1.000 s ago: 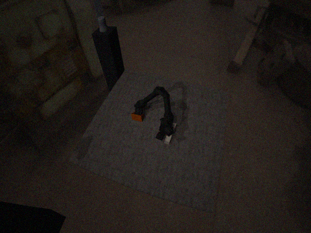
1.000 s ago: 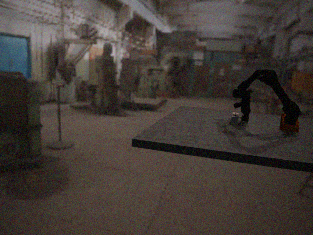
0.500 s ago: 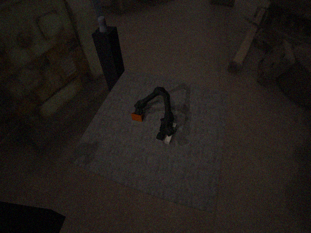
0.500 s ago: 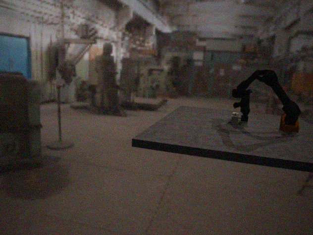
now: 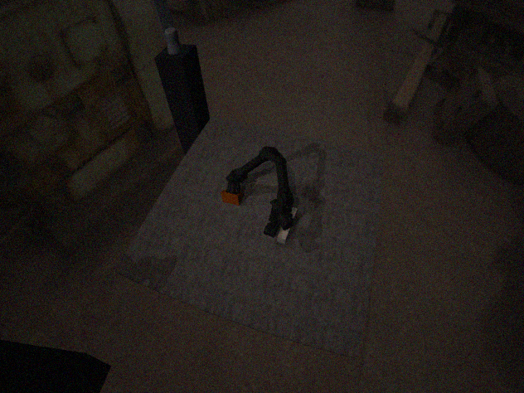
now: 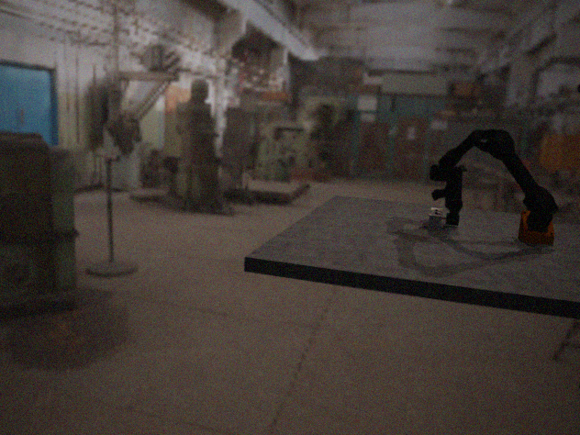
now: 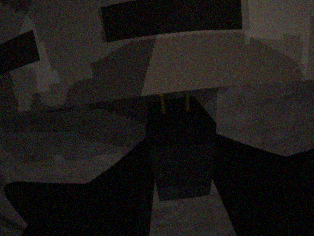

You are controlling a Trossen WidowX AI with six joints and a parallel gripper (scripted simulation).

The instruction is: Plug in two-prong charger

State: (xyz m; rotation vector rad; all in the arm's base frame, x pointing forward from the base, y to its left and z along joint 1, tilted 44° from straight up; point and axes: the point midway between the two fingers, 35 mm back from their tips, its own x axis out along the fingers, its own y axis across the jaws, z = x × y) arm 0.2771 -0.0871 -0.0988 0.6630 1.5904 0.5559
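Now: the two-prong charger 20 mm ahead of my gripper tip and 10 mm above it.
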